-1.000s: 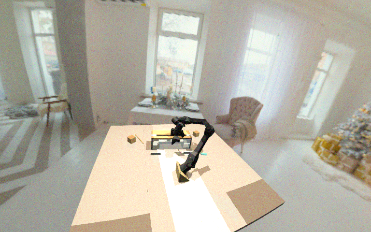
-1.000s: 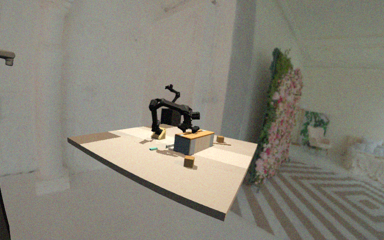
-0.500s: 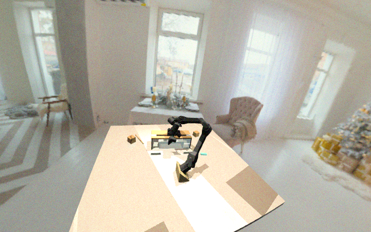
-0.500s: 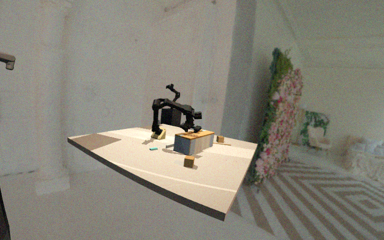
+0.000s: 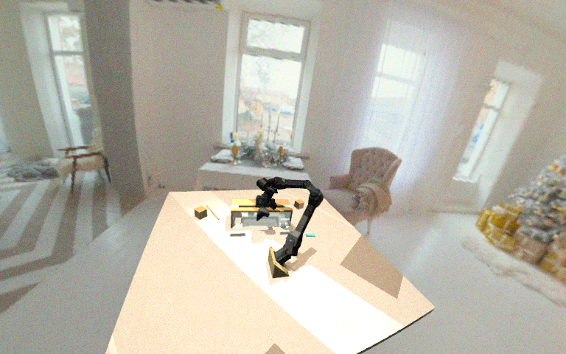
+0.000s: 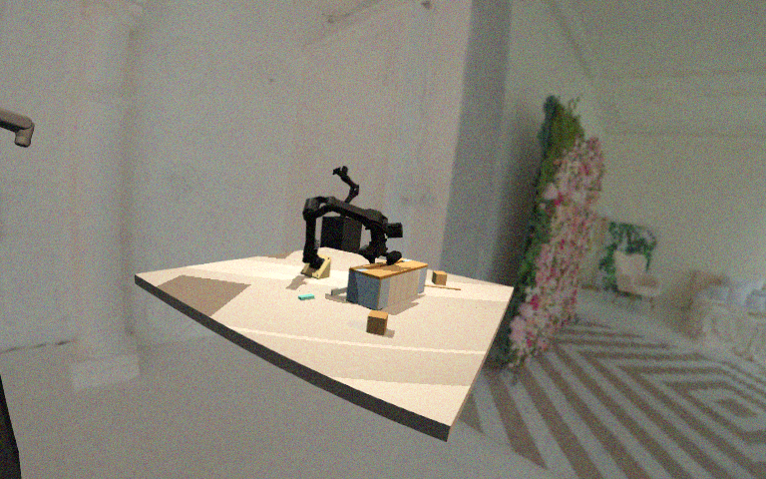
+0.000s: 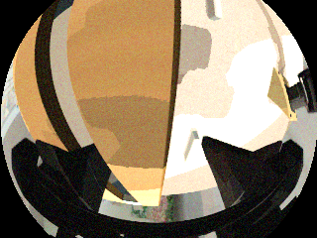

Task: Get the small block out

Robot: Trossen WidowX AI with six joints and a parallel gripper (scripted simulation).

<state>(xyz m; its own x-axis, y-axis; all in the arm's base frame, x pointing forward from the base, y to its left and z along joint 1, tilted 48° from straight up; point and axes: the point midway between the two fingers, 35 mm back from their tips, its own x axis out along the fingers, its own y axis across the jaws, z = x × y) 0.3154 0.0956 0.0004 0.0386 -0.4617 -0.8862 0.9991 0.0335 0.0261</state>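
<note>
Now: the box 30 mm to the right of my gripper tip, 30 mm ahead of it and 20 mm below it. Also, from my gripper tip: cyan piece (340 mm to the right, 100 mm behind, 80 mm below); thin stick (290 mm to the left, 170 mm ahead, 80 mm below).
</note>
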